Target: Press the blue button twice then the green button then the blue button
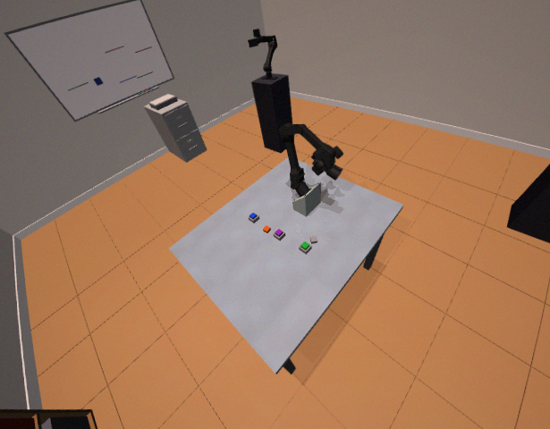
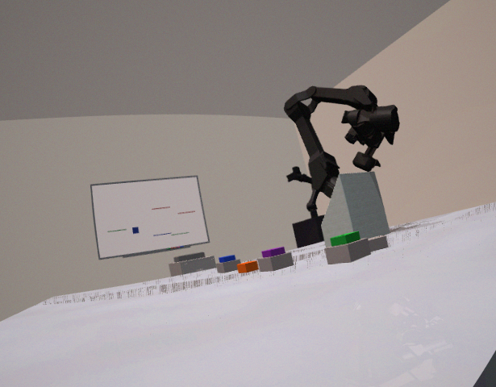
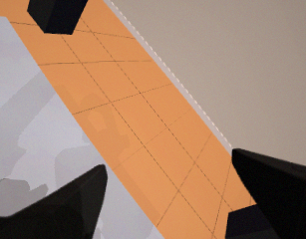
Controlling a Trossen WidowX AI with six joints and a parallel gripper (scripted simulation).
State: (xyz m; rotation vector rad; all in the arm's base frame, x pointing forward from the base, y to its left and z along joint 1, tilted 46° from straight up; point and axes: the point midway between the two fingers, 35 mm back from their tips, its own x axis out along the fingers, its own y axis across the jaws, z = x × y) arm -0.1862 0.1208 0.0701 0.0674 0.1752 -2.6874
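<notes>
My gripper tip is 480 mm short of the blue button, 230 mm to the left of it and 200 mm above it. Round my gripper tip: green button 480 mm ahead, 150 mm to the left, 200 mm below; purple button 490 mm ahead, 20 mm to the right, 200 mm below; small grey block 410 mm ahead, 150 mm to the left, 220 mm below.
</notes>
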